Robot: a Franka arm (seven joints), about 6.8 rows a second.
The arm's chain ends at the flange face. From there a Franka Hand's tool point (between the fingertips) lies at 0.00 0.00 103.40 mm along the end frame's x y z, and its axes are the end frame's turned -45 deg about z.
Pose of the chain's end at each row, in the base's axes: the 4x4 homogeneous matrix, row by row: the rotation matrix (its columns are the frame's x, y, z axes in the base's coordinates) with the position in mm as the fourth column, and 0 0 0 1 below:
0.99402 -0.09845 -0.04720 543.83; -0.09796 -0.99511 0.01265 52.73; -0.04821 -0.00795 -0.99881 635.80; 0 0 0 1
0.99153 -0.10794 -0.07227 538.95; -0.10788 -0.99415 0.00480 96.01; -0.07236 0.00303 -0.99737 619.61; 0 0 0 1
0.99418 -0.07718 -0.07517 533.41; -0.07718 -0.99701 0.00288 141.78; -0.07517 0.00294 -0.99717 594.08; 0 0 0 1
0.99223 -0.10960 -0.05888 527.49; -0.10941 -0.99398 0.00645 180.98; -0.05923 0.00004 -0.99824 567.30; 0 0 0 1
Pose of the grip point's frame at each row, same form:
0.77249 0.63326 -0.04720 538.95; 0.63438 -0.77292 0.01265 54.04; -0.02847 -0.03971 -0.99881 532.52; 0 0 0 1
0.77744 0.62479 -0.07227 531.48; 0.62669 -0.77925 0.00480 96.51; -0.05331 -0.04902 -0.99737 516.48; 0 0 0 1
0.75757 0.64842 -0.07517 525.64; 0.65042 -0.75957 0.00288 142.08; -0.05523 -0.05107 -0.99717 490.97; 0 0 0 1
0.77911 0.62411 -0.05888 521.40; 0.62549 -0.78021 0.00645 181.65; -0.04191 -0.04185 -0.99824 464.08; 0 0 0 1

